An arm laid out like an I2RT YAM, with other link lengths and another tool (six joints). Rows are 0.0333 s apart.
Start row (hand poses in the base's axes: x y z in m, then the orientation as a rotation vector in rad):
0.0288 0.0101 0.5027 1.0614 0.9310 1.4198
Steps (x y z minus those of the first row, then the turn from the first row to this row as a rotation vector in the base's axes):
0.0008 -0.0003 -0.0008 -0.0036 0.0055 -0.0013
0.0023 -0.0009 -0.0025 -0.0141 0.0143 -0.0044
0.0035 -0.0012 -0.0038 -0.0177 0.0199 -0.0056
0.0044 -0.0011 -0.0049 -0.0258 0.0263 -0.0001
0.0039 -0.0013 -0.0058 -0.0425 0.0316 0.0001
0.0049 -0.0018 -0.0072 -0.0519 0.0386 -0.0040
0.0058 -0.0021 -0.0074 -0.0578 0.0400 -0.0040
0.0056 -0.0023 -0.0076 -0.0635 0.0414 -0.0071
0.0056 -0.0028 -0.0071 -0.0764 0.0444 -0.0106
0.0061 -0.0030 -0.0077 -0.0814 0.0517 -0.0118
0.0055 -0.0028 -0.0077 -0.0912 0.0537 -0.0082
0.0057 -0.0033 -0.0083 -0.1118 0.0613 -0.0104
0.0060 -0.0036 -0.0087 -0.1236 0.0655 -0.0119
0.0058 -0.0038 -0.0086 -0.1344 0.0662 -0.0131
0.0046 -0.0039 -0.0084 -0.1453 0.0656 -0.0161
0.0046 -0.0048 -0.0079 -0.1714 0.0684 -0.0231
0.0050 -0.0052 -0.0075 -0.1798 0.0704 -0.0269
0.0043 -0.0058 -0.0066 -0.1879 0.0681 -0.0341
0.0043 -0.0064 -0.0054 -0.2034 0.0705 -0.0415
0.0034 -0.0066 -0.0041 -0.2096 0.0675 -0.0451
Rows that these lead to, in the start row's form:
0.0296 0.0098 0.5019 1.0635 0.9363 1.4143
0.0311 0.0092 0.5002 1.0638 0.9471 1.4018
0.0323 0.0089 0.4989 1.0659 0.9526 1.3963
0.0332 0.0090 0.4978 1.0631 0.9657 1.3932
0.0327 0.0088 0.4969 1.0548 0.9799 1.3810
0.0337 0.0083 0.4955 1.0546 0.9879 1.3690
0.0346 0.0080 0.4953 1.0513 0.9925 1.3648
0.0344 0.0078 0.4951 1.0491 0.9949 1.3582
0.0344 0.0073 0.4956 1.0429 1.0025 1.3462
0.0349 0.0071 0.4950 1.0453 1.0099 1.3390
0.0343 0.0073 0.4950 1.0383 1.0195 1.3351
0.0345 0.0068 0.4944 1.0294 1.0356 1.3173
0.0348 0.0065 0.4940 1.0242 1.0445 1.3070
0.0346 0.0063 0.4941 1.0170 1.0505 1.2991
0.0334 0.0062 0.4943 1.0092 1.0544 1.2902
0.0334 0.0053 0.4948 0.9939 1.0667 1.2672
0.0338 0.0049 0.4952 0.9903 1.0704 1.2580
0.0331 0.0043 0.4961 0.9848 1.0686 1.2482
0.0331 0.0037 0.4973 0.9772 1.0741 1.2317
0.0322 0.0035 0.4986 0.9714 1.0731 1.2262

